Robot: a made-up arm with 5 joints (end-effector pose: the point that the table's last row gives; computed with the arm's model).
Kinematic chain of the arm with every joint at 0, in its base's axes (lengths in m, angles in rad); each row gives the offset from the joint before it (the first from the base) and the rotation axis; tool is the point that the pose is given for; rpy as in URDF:
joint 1: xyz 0.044 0 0.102 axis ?
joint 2: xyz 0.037 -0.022 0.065 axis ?
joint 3: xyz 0.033 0 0.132 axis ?
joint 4: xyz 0.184 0 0.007 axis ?
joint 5: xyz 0.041 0.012 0 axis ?
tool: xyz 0 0 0 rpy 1.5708 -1.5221 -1.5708
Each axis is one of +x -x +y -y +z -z.
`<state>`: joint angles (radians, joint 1 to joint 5).
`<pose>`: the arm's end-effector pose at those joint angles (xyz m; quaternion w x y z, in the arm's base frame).
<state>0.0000 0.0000 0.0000 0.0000 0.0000</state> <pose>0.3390 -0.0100 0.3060 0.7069 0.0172 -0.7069 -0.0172</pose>
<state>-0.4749 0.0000 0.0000 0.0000 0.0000</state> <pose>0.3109 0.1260 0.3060 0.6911 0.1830 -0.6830 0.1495</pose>
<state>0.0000 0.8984 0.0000 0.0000 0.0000</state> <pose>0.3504 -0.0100 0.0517 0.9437 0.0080 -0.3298 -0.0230</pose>
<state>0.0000 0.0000 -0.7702 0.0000 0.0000</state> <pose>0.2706 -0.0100 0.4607 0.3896 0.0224 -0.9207 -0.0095</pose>
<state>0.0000 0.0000 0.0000 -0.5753 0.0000</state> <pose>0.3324 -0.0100 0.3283 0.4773 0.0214 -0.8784 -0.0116</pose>
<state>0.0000 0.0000 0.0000 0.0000 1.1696</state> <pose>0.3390 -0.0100 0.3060 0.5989 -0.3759 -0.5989 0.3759</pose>
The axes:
joint 1: -z
joint 2: +y
joint 3: +y
joint 4: +y
joint 5: -x

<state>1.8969 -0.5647 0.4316 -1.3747 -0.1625</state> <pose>-0.0226 -0.1657 0.3684 0.0156 -0.7462 -0.6650 -0.0274</pose>
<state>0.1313 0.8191 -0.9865 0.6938 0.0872</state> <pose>0.4112 -0.0586 0.2500 0.8658 -0.0423 -0.4970 -0.0402</pose>
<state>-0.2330 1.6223 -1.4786 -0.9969 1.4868</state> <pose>0.4133 0.0774 0.1387 0.2355 -0.5307 -0.7714 0.2604</pose>
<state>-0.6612 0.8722 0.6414 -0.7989 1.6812</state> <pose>0.2141 0.1197 0.0165 0.3742 -0.1938 -0.3671 0.8292</pose>
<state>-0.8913 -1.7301 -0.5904 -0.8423 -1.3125</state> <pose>-0.1179 -0.2164 0.3077 0.6949 -0.6316 0.3008 -0.1663</pose>
